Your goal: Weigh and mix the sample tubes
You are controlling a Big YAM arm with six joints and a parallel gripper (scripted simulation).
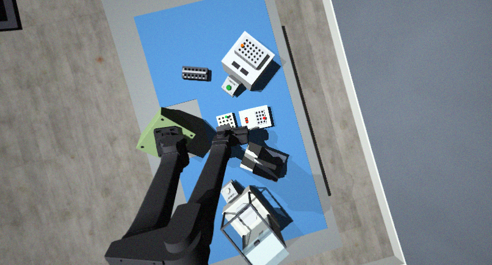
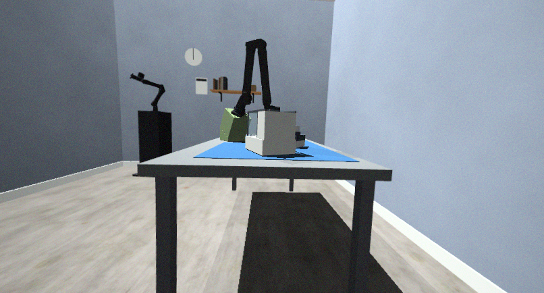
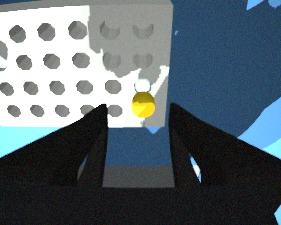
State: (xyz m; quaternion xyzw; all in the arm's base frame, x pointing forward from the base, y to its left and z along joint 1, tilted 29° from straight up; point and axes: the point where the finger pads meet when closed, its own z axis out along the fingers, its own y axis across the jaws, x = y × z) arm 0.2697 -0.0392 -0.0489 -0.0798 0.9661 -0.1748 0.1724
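My hand is 50 mm to the right of the white rack RK and 50 mm above it. The rest, counted from my hand: dry block DB (160 mm ahead, 60 mm to the left, 40 mm below); mixer's green start key (240 mm to the left, 50 mm ahead); spectrophotometer SP (170 mm to the right, 160 mm ahead).
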